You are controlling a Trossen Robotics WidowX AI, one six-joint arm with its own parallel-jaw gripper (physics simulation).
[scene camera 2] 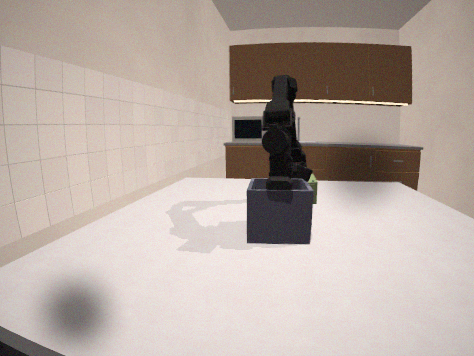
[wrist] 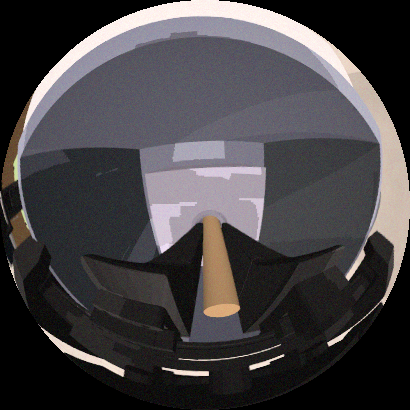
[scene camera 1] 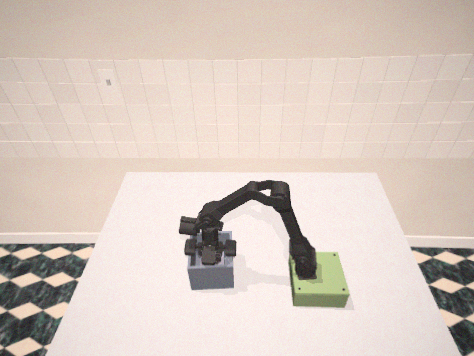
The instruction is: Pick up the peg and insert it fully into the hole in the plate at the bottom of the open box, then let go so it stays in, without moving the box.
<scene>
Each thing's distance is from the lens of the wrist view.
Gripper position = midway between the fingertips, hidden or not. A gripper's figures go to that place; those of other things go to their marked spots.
my gripper (wrist: 211, 228): 10 cm
blue-grey box (wrist: 201, 89): 4 cm
peg (wrist: 220, 298): 5 cm
</scene>
